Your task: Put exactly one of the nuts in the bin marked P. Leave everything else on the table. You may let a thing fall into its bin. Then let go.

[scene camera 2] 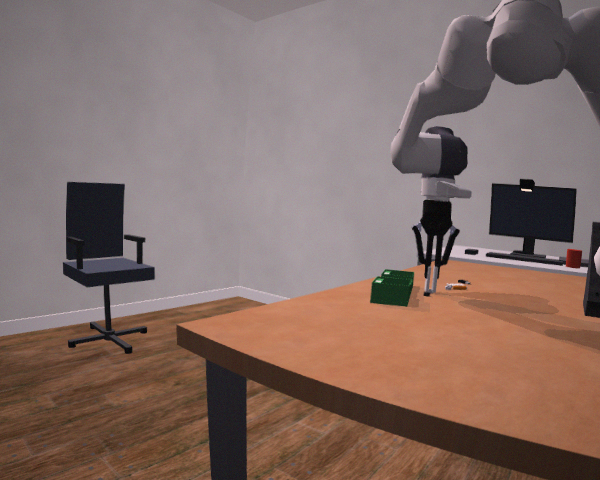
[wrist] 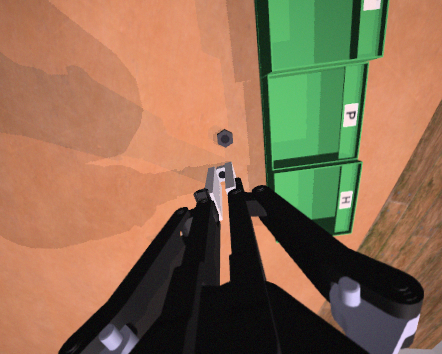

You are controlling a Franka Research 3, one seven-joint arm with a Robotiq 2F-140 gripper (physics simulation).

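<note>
My gripper (scene camera 2: 430, 292) (wrist: 223, 175) points straight down, low at the table, and is shut on a light silver nut (wrist: 222, 174) with a dark hole, held between the fingertips. A dark grey hexagonal nut (wrist: 225, 138) lies on the table just beyond the fingertips in the wrist view; a dark nut (scene camera 2: 426, 294) shows beside the fingertips in the scene view. The green bin marked P (wrist: 266, 120) stands to the right in the wrist view, between two other bins. Its inside looks empty in the part that shows.
The bin marked H (wrist: 357, 200) and another green bin (wrist: 385, 30), its label cut off, adjoin bin P. The green bins (scene camera 2: 391, 292) stand left of the gripper in the scene view. An orange and white item (scene camera 2: 458, 286) and a dark item (scene camera 2: 464, 281) lie behind it on the table (scene camera 2: 350, 345).
</note>
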